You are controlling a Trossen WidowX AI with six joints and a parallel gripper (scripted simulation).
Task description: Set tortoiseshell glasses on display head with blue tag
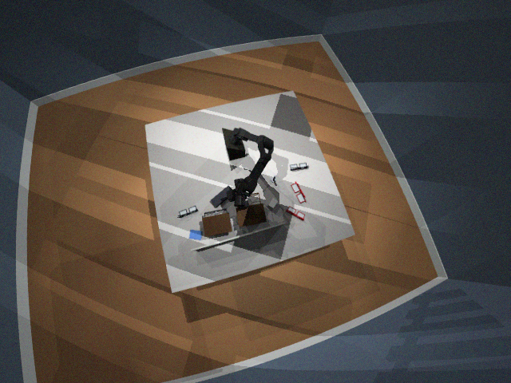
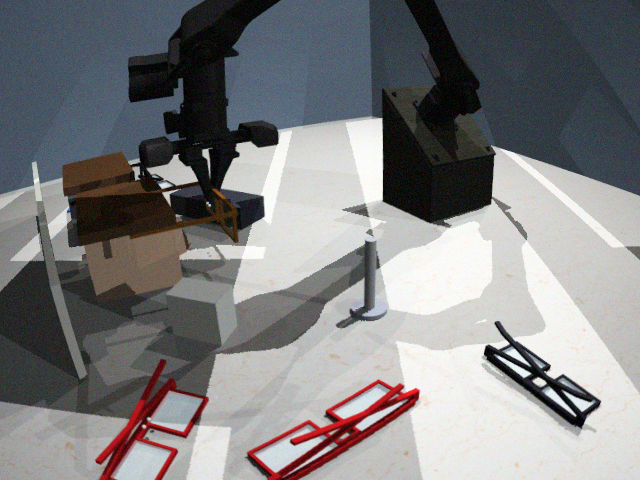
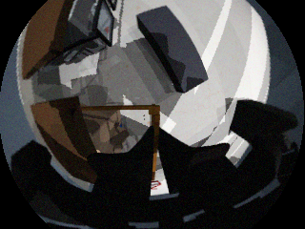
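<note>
The dark case is 130 mm to the right of my gripper tip, 50 mm below it and 50 mm behind it. Round my gripper tip: white rail (250 mm ahead, 80 mm to the right, 10 mm below); white cube (190 mm to the left, 90 mm ahead, 40 mm below); grey post (250 mm to the left, 80 mm behind, 40 mm below).
</note>
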